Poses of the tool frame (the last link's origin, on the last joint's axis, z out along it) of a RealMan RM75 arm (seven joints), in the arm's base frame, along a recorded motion.
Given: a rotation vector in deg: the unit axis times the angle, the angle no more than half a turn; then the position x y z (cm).
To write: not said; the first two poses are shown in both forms.
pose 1, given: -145.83 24.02 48.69 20.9 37.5 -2.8
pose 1, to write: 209 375 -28 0.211 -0.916 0.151 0.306
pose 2, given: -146.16 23.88 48.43 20.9 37.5 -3.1
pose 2, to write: 209 375 -31 0.209 -0.917 0.150 0.304
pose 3, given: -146.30 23.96 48.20 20.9 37.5 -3.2
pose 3, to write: 209 375 -32 0.209 -0.918 0.150 0.302
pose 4, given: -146.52 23.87 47.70 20.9 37.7 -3.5
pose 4, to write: 209 377 -35 0.209 -0.919 0.150 0.299
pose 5, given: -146.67 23.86 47.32 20.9 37.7 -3.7
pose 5, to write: 209 377 -37 0.208 -0.920 0.150 0.297
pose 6, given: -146.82 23.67 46.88 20.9 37.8 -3.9
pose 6, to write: 209 378 -39 0.209 -0.921 0.148 0.294
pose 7, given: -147.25 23.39 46.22 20.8 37.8 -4.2
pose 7, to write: 208 378 -42 0.207 -0.923 0.147 0.290
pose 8, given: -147.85 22.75 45.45 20.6 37.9 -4.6
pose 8, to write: 206 379 -46 0.205 -0.926 0.142 0.285
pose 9, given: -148.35 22.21 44.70 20.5 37.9 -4.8
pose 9, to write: 205 379 -48 0.203 -0.928 0.139 0.280
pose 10, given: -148.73 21.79 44.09 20.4 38.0 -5.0
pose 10, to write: 204 380 -50 0.202 -0.930 0.136 0.276
